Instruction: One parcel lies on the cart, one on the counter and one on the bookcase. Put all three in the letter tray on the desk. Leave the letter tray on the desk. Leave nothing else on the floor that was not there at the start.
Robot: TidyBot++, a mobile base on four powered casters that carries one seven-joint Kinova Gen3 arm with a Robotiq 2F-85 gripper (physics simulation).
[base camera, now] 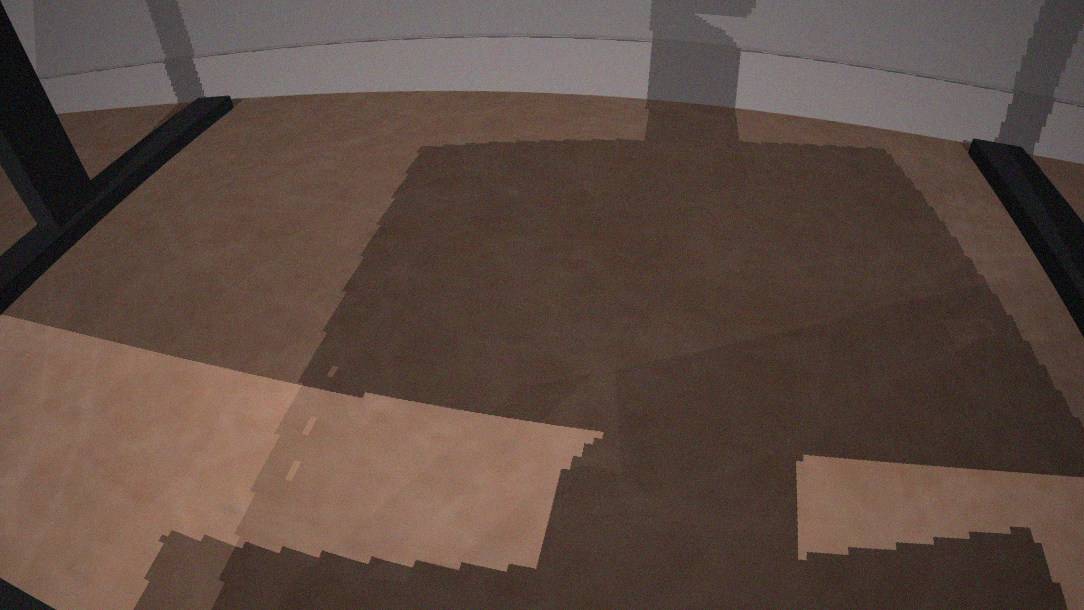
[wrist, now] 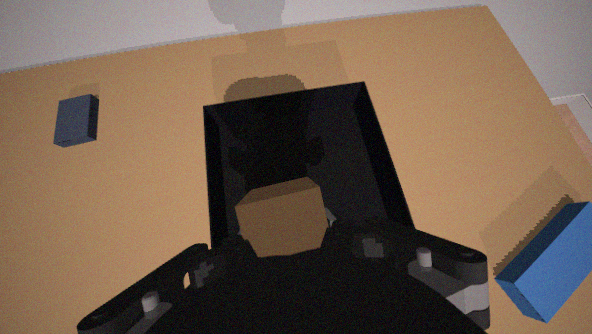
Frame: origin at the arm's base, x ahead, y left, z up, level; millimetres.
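Where they show: gripper, fingertip midpoint: (wrist: pixel 288 225).
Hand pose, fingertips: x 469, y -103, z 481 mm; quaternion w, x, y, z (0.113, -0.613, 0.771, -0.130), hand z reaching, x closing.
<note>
Each offset is from my fingertips to the top centre of the thing. "*": to the spot under its first point. Level surfaces: height alone.
A brown box-shaped parcel {16 mm back, 2 mm left, 56 mm up} (wrist: pixel 281 220) is held between the fingers of my gripper (wrist: pixel 288 225) in the wrist view. My gripper is shut on it. The parcel is over the near part of the black letter tray {* 22 mm ahead, 160 mm right, 109 mm down} (wrist: pixel 387 170), which stands on the desk {157 mm down} (wrist: pixel 150 175). The tray's near end is hidden behind the parcel and the gripper. The part of the tray's inside that shows is dark and in shadow, and no parcel can be made out there. The other two parcels, the cart, the counter and the bookcase do not show.
A dark blue-grey block {316 mm ahead, 302 mm left, 139 mm down} (wrist: pixel 75 120) lies on the desk left of the tray. A bright blue box {191 mm back, 362 mm right, 127 mm down} (wrist: pixel 550 265) is at the right. A wall is behind the desk. In the base camera view, black desk legs (base camera: pixel 113 185) {* 116 mm ahead, 412 mm right, 855 mm down} (base camera: pixel 1030 220) stand at left and right on the brown floor {877 mm down} (base camera: pixel 454 265).
</note>
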